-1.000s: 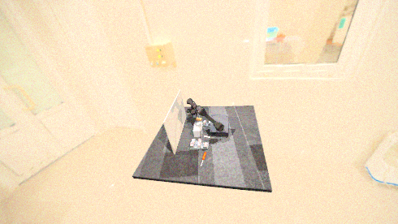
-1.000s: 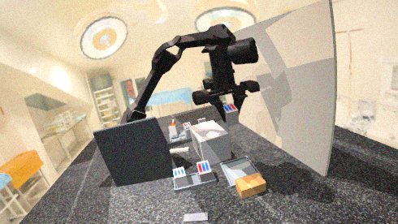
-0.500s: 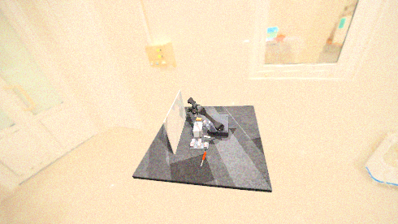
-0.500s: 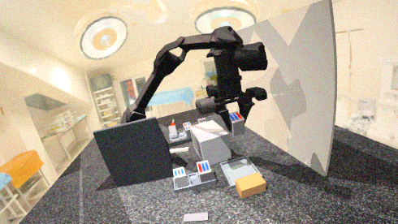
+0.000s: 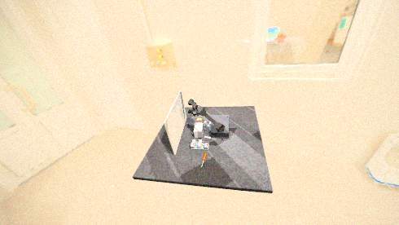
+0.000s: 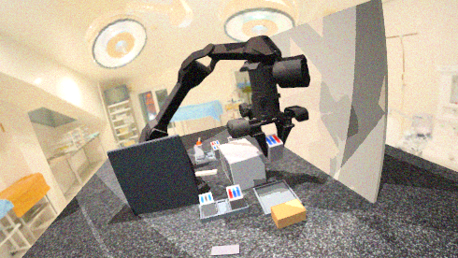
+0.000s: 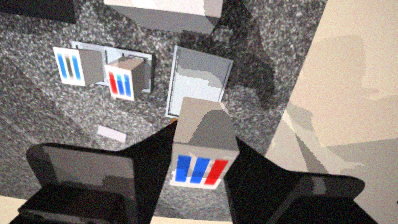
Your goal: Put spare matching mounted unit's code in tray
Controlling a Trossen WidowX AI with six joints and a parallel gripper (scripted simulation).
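Now: the grey tray 130 mm below my gripper tip. From my gripper tip the other things lie so: grey mounted unit 80 mm behind, 170 mm to the left, 80 mm below; then grey spare block 30 mm above; then brown block 90 mm to the right, 120 mm below.
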